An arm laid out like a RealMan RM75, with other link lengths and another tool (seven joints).
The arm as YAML. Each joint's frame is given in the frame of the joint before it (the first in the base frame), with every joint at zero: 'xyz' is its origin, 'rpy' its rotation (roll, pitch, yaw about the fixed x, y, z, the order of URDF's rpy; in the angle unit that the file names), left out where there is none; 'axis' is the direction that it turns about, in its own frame. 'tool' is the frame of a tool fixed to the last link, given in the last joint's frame.
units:
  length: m
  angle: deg
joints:
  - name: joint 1
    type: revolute
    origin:
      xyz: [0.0, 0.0, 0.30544]
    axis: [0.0, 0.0, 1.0]
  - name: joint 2
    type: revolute
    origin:
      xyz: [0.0, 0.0, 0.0]
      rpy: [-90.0, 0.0, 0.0]
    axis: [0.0, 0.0, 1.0]
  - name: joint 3
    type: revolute
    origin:
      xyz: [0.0, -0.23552, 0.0]
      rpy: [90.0, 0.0, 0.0]
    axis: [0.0, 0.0, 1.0]
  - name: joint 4
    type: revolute
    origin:
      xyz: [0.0, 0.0, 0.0]
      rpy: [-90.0, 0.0, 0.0]
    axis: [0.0, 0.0, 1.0]
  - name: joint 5
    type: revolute
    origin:
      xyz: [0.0, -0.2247, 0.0]
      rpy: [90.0, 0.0, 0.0]
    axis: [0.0, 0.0, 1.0]
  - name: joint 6
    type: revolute
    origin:
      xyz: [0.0, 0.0, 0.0]
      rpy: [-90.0, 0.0, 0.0]
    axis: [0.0, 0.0, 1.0]
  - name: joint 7
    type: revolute
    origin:
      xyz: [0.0, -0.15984, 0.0]
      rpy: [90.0, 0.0, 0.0]
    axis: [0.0, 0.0, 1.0]
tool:
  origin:
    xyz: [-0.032, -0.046, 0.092]
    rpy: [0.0, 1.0, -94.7]
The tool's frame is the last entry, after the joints.
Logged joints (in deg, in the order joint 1, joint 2, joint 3, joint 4, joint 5, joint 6, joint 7), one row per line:
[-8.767, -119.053, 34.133, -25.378, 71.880, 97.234, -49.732]
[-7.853, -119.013, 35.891, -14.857, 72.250, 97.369, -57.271]
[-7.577, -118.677, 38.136, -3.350, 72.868, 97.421, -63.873]
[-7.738, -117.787, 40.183, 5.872, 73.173, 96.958, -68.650]
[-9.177, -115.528, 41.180, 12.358, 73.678, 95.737, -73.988]
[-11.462, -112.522, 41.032, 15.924, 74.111, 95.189, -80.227]
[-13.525, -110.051, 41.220, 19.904, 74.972, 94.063, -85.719]
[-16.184, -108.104, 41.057, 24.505, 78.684, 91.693, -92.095]
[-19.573, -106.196, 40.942, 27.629, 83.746, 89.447, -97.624]
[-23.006, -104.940, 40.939, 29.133, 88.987, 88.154, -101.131]
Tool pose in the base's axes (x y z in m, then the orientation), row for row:
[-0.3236, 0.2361, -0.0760, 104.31, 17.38, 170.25]
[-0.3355, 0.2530, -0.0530, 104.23, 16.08, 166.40]
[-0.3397, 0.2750, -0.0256, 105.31, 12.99, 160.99]
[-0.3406, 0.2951, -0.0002, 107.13, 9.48, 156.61]
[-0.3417, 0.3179, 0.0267, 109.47, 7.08, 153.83]
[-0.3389, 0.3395, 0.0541, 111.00, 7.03, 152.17]
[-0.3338, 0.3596, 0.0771, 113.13, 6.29, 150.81]
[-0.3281, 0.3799, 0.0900, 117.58, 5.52, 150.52]
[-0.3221, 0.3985, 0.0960, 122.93, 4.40, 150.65]
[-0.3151, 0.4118, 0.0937, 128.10, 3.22, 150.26]
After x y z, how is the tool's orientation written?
As angles about the fixed x, y, z axes (roll, pitch, yaw), in degrees.
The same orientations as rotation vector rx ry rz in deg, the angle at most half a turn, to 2 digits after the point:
[-4.24, 127.87, 96.70]
[1.17, 127.17, 95.55]
[10.12, 127.40, 93.42]
[18.48, 128.37, 91.40]
[24.25, 129.85, 89.05]
[26.50, 130.27, 86.64]
[29.21, 131.58, 84.20]
[31.43, 135.42, 79.71]
[33.62, 140.28, 74.46]
[36.28, 144.60, 69.04]

